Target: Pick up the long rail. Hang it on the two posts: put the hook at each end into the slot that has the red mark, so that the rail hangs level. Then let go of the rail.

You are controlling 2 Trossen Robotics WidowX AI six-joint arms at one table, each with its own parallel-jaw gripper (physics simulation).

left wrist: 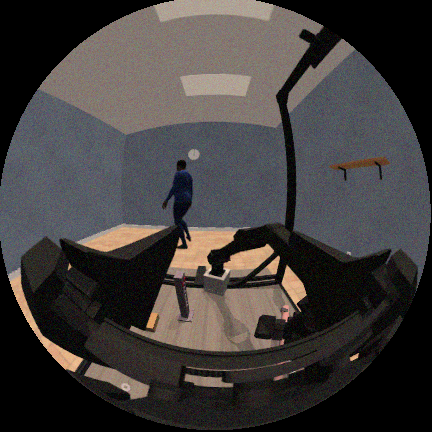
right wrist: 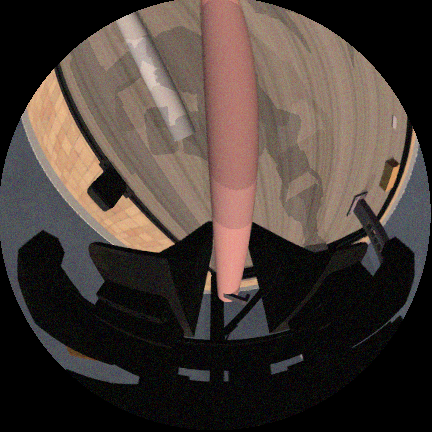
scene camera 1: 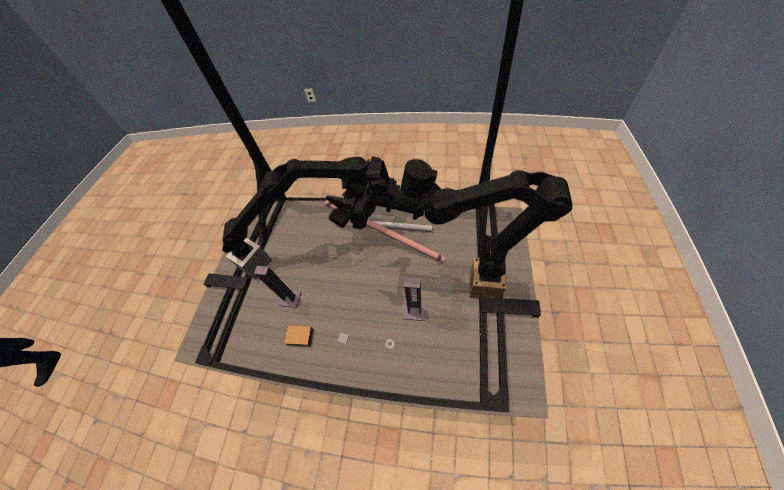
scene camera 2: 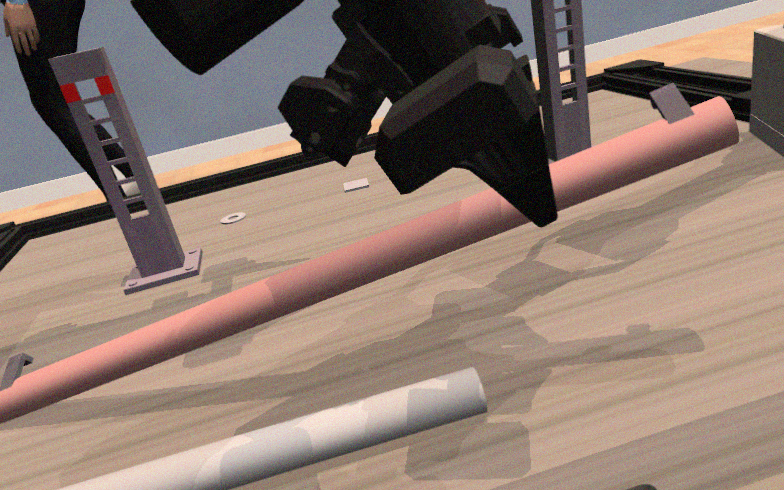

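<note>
The long pink rail is held above the table and slants across the picture in scene camera 1. A small grey hook shows near one end and another hook near the other. My right gripper is shut on the rail, nearer the end at the picture's left in scene camera 1. My left gripper is open and empty, above the rail's region. One post has a red mark at its top slot. The other post stands apart; its slots are partly hidden.
A white rod lies on the table beside the rail. An orange block, a small pale tile and a white ring lie near the posts. A person is beyond the table.
</note>
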